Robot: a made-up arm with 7 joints. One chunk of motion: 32 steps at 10 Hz.
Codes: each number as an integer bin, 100 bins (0 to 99) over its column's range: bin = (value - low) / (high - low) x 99, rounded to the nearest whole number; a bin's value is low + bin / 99 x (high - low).
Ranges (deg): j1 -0.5..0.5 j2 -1.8..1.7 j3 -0.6..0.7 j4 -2..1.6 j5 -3..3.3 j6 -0.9..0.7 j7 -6.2..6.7
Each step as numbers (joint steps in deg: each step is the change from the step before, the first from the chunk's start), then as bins.
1 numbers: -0.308 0.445 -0.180 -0.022 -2.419 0.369 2.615
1 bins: 19 64 32 54 9 79 68
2 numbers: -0.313 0.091 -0.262 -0.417 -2.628 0.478 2.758
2 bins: 19 53 26 44 6 85 69
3 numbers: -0.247 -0.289 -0.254 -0.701 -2.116 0.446 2.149
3 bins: 25 43 26 36 14 83 64
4 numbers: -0.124 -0.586 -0.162 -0.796 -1.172 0.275 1.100
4 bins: 37 34 33 33 29 73 56
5 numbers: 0.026 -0.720 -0.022 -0.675 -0.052 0.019 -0.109
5 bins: 52 31 44 36 46 57 47
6 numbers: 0.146 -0.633 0.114 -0.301 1.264 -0.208 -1.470
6 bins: 64 33 54 47 67 43 36
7 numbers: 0.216 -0.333 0.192 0.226 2.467 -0.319 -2.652
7 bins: 71 41 60 61 86 36 27
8 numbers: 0.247 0.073 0.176 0.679 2.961 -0.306 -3.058
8 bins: 74 53 59 74 94 37 24
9 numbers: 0.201 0.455 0.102 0.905 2.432 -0.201 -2.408
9 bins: 69 64 53 80 85 43 29
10 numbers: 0.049 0.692 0.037 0.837 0.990 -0.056 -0.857
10 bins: 54 70 49 78 63 52 41
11 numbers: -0.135 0.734 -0.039 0.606 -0.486 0.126 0.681
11 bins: 36 72 43 72 40 63 53
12 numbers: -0.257 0.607 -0.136 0.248 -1.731 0.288 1.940
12 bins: 24 68 35 62 20 74 62
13 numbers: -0.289 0.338 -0.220 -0.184 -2.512 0.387 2.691
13 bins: 21 60 29 50 8 80 68
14 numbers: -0.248 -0.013 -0.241 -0.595 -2.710 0.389 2.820
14 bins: 25 51 27 39 5 80 69
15 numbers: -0.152 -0.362 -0.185 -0.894 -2.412 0.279 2.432
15 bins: 34 41 32 30 9 73 66
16 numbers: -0.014 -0.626 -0.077 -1.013 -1.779 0.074 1.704
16 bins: 48 33 40 27 19 60 61
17 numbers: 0.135 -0.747 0.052 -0.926 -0.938 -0.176 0.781
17 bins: 63 30 50 30 32 45 54
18 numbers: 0.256 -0.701 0.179 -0.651 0.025 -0.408 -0.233
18 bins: 75 31 59 37 48 30 46
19 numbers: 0.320 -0.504 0.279 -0.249 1.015 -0.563 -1.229
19 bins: 81 37 67 48 63 21 38
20 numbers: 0.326 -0.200 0.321 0.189 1.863 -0.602 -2.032
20 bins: 82 45 70 60 76 18 32
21 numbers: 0.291 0.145 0.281 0.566 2.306 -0.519 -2.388
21 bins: 78 55 67 71 83 24 29
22 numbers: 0.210 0.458 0.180 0.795 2.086 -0.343 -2.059
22 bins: 70 64 59 77 80 34 32
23 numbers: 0.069 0.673 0.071 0.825 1.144 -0.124 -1.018
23 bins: 56 70 51 78 65 48 40
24 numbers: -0.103 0.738 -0.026 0.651 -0.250 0.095 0.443
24 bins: 39 72 44 73 43 62 51
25 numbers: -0.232 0.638 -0.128 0.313 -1.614 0.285 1.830
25 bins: 27 69 36 64 22 73 62
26 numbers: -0.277 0.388 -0.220 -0.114 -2.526 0.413 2.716
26 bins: 22 62 29 52 7 81 68
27 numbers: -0.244 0.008 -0.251 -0.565 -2.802 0.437 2.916
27 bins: 25 51 27 39 3 83 70
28 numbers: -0.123 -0.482 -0.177 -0.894 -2.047 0.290 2.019
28 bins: 37 37 32 30 15 74 63
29 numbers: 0.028 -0.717 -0.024 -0.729 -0.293 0.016 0.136
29 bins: 52 31 44 35 43 57 49
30 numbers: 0.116 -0.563 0.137 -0.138 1.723 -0.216 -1.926
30 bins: 61 35 56 51 74 42 33
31 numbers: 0.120 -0.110 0.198 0.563 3.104 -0.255 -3.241
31 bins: 61 48 61 70 96 40 23
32 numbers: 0.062 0.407 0.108 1.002 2.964 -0.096 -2.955
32 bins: 56 62 54 83 94 50 25
